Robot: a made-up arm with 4 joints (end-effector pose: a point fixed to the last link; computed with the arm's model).
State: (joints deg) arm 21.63 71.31 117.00 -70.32
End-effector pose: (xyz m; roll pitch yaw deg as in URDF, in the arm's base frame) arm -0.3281 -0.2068 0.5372 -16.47 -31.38 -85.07
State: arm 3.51 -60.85 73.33 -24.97
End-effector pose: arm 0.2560 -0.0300 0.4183 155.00 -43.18 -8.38
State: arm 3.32 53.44 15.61 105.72
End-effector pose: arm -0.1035 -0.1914 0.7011 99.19 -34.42 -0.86
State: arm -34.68 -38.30 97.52 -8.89
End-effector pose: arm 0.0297 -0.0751 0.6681 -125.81 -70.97 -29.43
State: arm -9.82 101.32 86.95 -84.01
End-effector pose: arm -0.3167 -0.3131 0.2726 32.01 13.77 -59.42
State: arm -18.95 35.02 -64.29 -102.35
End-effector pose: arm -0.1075 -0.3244 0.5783 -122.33 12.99 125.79
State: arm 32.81 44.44 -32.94 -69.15
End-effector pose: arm -0.0699 -0.1273 0.7000 -81.75 1.71 143.96
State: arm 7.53 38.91 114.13 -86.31
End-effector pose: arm -0.2139 -0.2051 0.5919 -41.97 -13.39 -64.49
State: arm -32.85 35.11 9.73 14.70
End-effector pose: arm -0.1622 -0.3380 0.6708 -112.96 -41.16 -126.70
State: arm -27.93 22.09 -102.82 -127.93
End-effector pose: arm -0.0598 -0.3420 0.5241 -103.27 7.98 94.08
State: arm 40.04 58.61 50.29 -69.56
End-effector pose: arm -0.1833 -0.0515 0.6530 -45.68 -7.71 -140.01
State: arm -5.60 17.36 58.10 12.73
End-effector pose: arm -0.0900 -0.1020 0.7143 -31.06 -78.14 -179.25
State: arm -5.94 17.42 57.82 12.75
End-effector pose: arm -0.0910 -0.1036 0.7145 -32.52 -77.94 -177.89
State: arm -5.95 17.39 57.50 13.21
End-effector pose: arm -0.0897 -0.1032 0.7148 -31.39 -78.29 -179.45
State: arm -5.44 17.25 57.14 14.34
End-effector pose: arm -0.0851 -0.0998 0.7152 -25.51 -79.39 173.77
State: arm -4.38 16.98 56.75 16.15
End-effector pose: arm -0.0769 -0.0932 0.7155 -11.58 -80.88 158.48
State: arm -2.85 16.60 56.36 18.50
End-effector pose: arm -0.0656 -0.0841 0.7152 13.22 -81.61 131.96
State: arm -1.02 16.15 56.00 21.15
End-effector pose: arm -0.0522 -0.0738 0.7140 40.32 -80.28 102.95
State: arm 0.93 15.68 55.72 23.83
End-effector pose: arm -0.0382 -0.0633 0.7118 58.03 -77.22 83.34
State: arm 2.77 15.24 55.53 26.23
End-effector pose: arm -0.0251 -0.0540 0.7088 67.33 -73.71 72.37
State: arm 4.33 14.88 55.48 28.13
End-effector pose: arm -0.0144 -0.0466 0.7058 72.08 -70.59 66.32
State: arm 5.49 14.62 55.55 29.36
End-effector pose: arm -0.0069 -0.0413 0.7032 74.45 -68.35 63.13
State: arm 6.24 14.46 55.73 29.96
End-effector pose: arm -0.0026 -0.0380 0.7015 75.55 -67.04 61.69
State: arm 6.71 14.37 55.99 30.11
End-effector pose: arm -0.0006 -0.0360 0.7004 75.99 -66.42 61.23
